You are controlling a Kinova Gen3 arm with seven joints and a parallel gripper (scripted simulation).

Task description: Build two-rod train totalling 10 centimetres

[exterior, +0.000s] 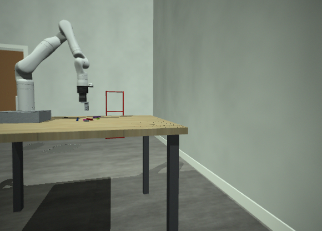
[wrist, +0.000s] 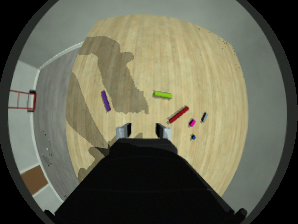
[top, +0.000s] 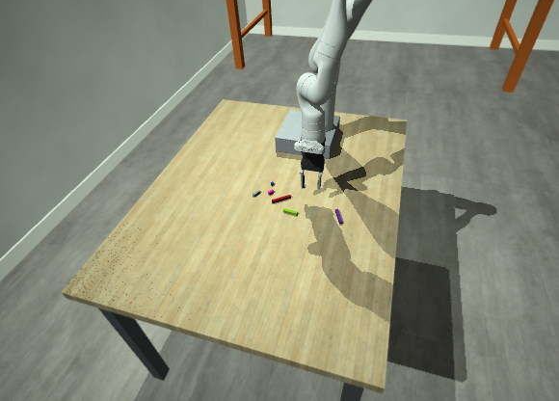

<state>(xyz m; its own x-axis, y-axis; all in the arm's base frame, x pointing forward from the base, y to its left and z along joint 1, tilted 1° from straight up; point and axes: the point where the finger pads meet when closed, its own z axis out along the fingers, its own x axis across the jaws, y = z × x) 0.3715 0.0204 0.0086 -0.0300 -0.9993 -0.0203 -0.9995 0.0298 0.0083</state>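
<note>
Right now my hand is 20 cm to the left of the grey rod, 7 cm above it and 1 cm short of it. From my hand the other things lie so: purple rod: 11 cm to the left, 7 cm below, 7 cm ahead; lime rod: 8 cm ahead, 7 cm below, 6 cm to the right; red rod: 10 cm to the right, 7 cm below, 3 cm ahead.
</note>
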